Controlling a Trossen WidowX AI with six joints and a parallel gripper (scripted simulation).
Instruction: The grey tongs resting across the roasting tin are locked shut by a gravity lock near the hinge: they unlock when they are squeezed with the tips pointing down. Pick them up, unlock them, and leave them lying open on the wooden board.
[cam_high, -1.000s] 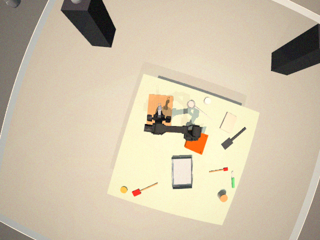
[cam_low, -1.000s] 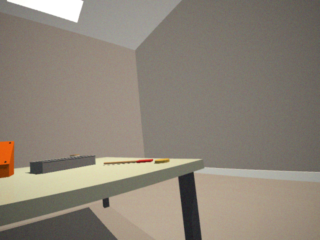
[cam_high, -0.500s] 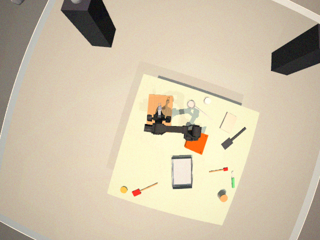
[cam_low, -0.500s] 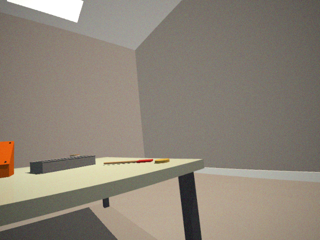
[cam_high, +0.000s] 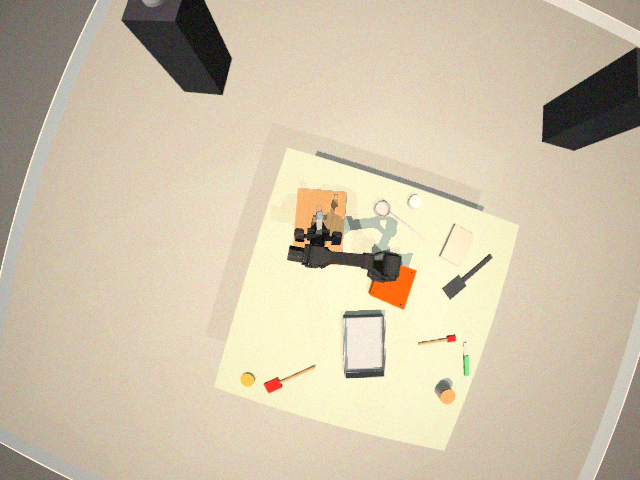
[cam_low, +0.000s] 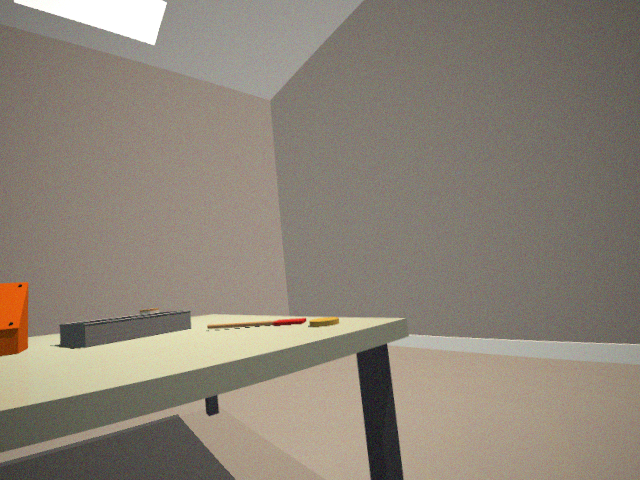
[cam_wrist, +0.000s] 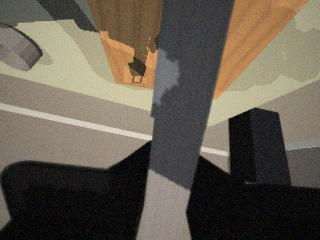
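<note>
The wooden board lies 10 mm ahead of my gripper tip and 170 mm below it. Round my gripper tip: white block (10 mm behind, 700 mm to the left, 160 mm below); then roasting tin (550 mm ahead, 310 mm to the left, 150 mm below); then white disc (190 mm behind, 450 mm to the left, 160 mm below).
</note>
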